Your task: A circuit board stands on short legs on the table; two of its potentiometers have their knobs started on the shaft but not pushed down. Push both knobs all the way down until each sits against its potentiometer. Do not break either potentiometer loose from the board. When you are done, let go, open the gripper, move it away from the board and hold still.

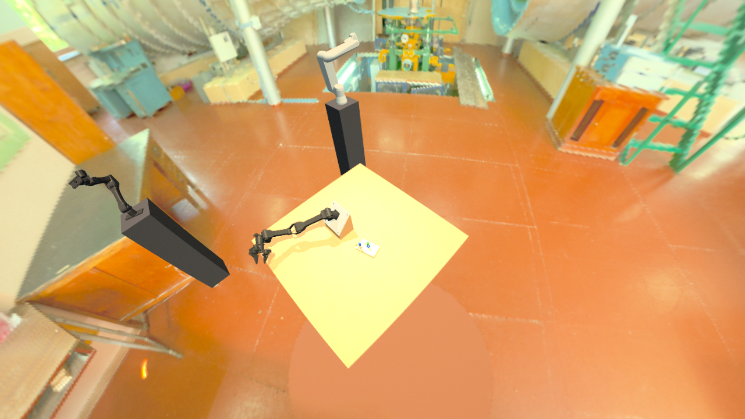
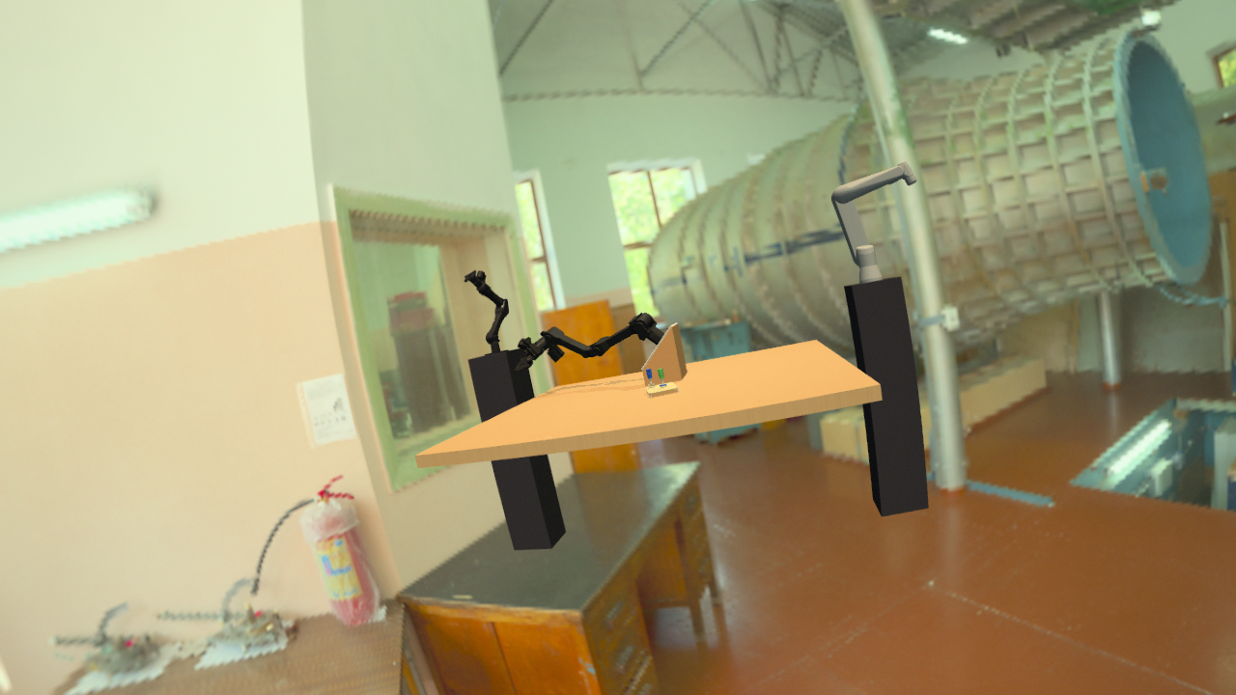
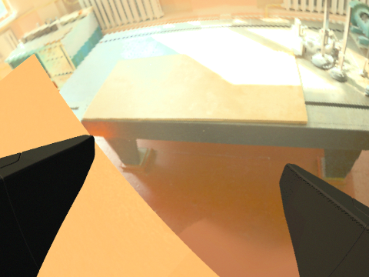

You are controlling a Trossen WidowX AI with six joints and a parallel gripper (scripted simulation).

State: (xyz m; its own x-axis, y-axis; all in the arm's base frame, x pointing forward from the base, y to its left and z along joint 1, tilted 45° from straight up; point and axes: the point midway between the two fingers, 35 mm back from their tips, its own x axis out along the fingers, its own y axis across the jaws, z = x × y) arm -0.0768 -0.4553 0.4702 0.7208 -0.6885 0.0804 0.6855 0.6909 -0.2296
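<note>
Right now my gripper tip is 660 mm to the right of the blue knob, 340 mm short of it and 80 mm above it. From my gripper tip the other things lie so: green knob: 710 mm to the left, 380 mm ahead, 90 mm below.
</note>
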